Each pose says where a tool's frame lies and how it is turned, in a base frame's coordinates. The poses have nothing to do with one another.
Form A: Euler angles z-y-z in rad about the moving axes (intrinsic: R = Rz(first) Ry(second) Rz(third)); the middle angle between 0 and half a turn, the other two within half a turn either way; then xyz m.
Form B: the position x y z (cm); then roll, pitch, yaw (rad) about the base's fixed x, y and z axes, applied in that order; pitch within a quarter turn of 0, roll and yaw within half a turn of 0. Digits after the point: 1 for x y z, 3 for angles.
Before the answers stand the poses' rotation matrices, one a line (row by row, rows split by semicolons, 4 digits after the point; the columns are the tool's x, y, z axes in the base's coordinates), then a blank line. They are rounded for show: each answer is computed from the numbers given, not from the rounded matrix.
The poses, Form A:
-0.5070 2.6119 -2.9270 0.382 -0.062 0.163
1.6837 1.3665 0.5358 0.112 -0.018 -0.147
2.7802 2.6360 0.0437 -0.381 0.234 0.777
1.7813 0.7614 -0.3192 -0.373 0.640 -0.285
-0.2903 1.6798 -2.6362 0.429 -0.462 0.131
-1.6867 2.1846 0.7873 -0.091 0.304 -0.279
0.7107 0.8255 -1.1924 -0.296 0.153 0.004
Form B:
0.6337 -0.6351 0.4417; -0.5956 -0.7649 -0.2453; 0.4937 -0.1076 -0.8630
-0.5269 -0.8427 -0.1103; 0.1158 -0.1998 0.9730; -0.8420 0.4999 0.2029
0.8021 -0.3890 -0.4530; -0.3499 -0.9210 0.1712; -0.4839 0.0212 -0.8749
0.1633 -0.9760 -0.1442; 0.7377 0.0237 0.6747; -0.6551 -0.2165 0.7239
-0.0474 -0.3009 0.9525; -0.4911 -0.8233 -0.2845; 0.8698 -0.4813 -0.1088
0.7507 0.6538 -0.0945; 0.3218 -0.4869 -0.8120; -0.5769 0.5791 -0.5760
0.7961 0.2366 0.5570; -0.5408 0.6911 0.4794; -0.2715 -0.6829 0.6782

38.2 -6.2 16.3 -3.018 -0.516 -0.754
11.2 -1.8 -14.7 1.185 1.001 2.925
-38.1 23.4 77.7 3.117 0.505 -0.411
-37.3 64.0 -28.5 -0.291 0.714 1.353
42.9 -46.2 13.1 -1.793 -1.055 -1.667
-9.1 30.4 -27.9 2.353 0.615 0.405
-29.6 15.3 0.4 -0.789 0.275 -0.597

